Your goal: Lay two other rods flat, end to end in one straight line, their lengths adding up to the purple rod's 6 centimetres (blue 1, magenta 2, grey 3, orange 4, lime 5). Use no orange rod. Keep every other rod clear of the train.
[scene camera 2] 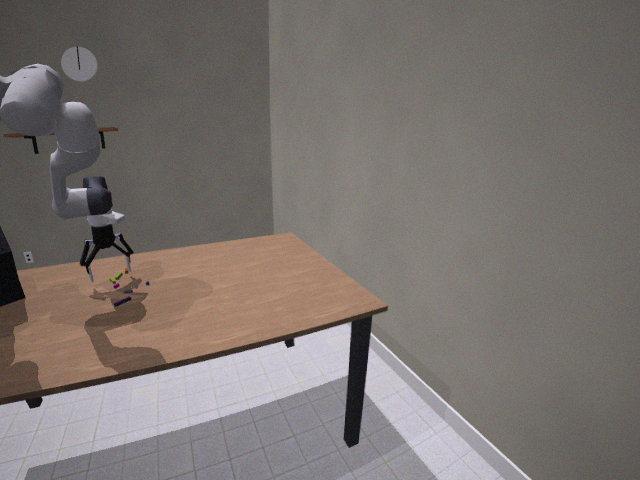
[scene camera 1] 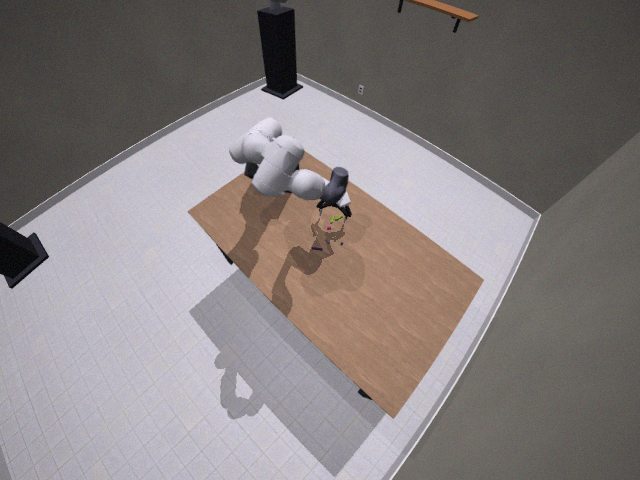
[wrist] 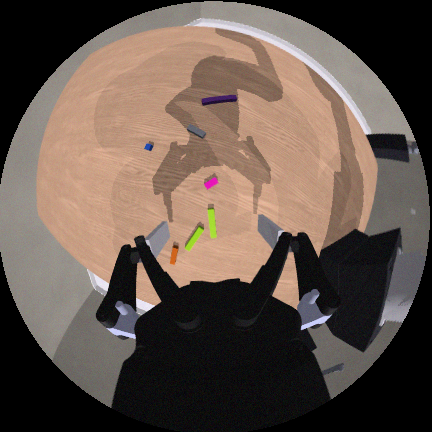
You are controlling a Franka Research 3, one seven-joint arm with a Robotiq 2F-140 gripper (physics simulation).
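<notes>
The purple rod [scene camera 1: 316, 249] [scene camera 2: 122, 301] [wrist: 219, 100] lies flat, farthest from the gripper in the wrist view. The grey rod [scene camera 2: 128, 291] [wrist: 196, 131] lies near it, angled. The blue rod [scene camera 1: 341, 243] [scene camera 2: 147, 283] [wrist: 148, 147] lies apart at the left in the wrist view. The magenta rod [scene camera 1: 328, 228] [scene camera 2: 116, 285] [wrist: 211, 183] lies beyond two lime rods. One lime rod [wrist: 212, 223] lies nearly in line with the gripper's pointing direction; the other lime rod [wrist: 194, 238] lies slanted beside it, apart. My gripper [scene camera 1: 333, 212] [scene camera 2: 110, 272] [wrist: 212, 225] is open and empty, above the lime rods.
An orange rod [scene camera 2: 126, 270] [wrist: 174, 254] lies beside the slanted lime rod, near the left finger in the wrist view. The rods lie on the wooden table [scene camera 1: 403, 310] [scene camera 2: 248, 289] [wrist: 75, 150]. The arm's shadow falls across the purple and grey rods.
</notes>
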